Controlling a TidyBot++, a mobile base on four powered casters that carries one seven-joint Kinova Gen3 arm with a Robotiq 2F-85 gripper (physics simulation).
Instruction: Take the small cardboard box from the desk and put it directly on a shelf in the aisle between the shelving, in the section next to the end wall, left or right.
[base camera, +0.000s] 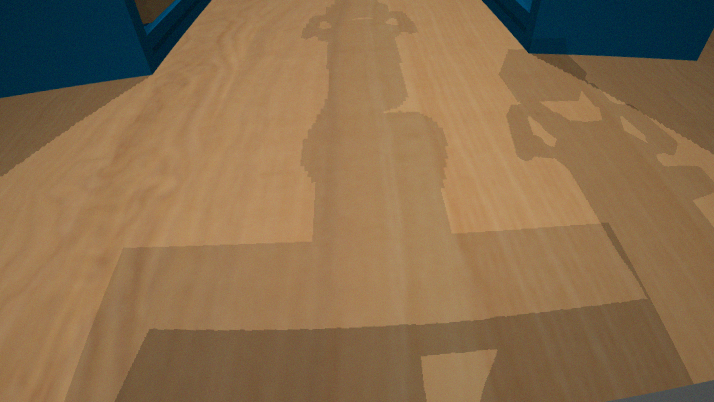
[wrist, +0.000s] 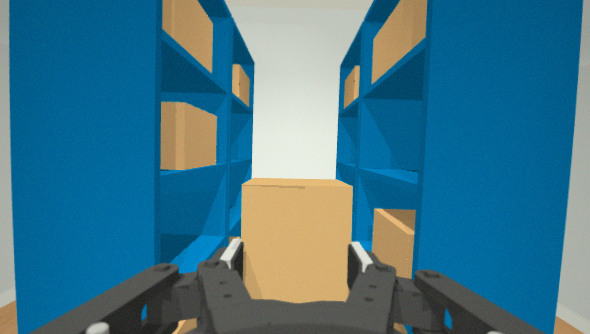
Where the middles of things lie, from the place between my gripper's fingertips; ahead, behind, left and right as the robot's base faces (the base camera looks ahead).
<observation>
Right now my hand is 2 cm short of the small cardboard box (wrist: 296, 232).
</observation>
